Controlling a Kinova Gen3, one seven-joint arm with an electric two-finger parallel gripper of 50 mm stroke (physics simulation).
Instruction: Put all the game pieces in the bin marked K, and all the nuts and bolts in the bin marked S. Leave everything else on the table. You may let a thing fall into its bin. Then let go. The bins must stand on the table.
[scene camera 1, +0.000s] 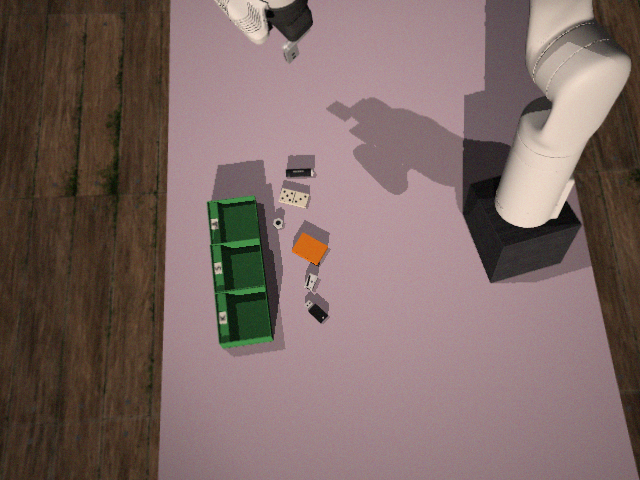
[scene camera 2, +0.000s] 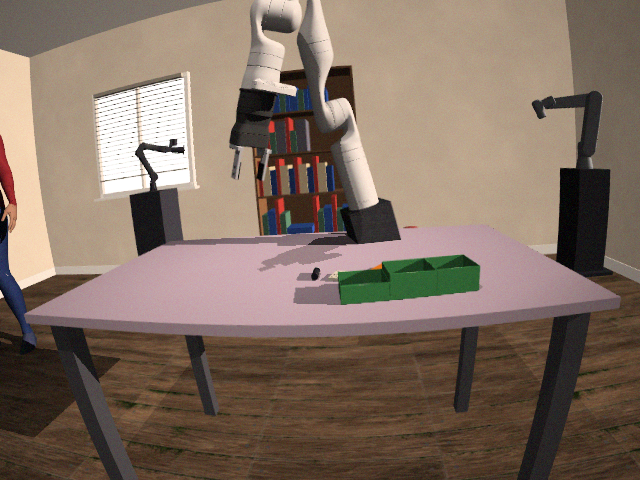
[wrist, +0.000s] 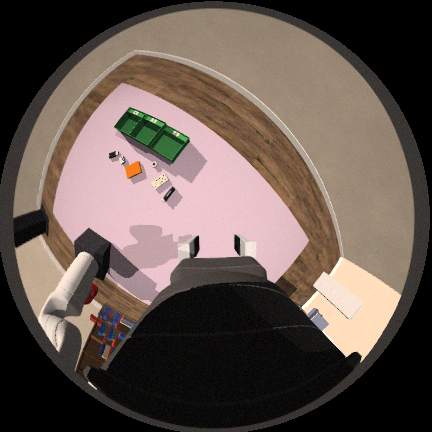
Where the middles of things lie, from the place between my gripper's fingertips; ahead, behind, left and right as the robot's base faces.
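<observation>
Three joined green bins (scene camera 1: 242, 307): 190 mm below my hand, 80 mm ahead of it, 300 mm to the left of it.
</observation>
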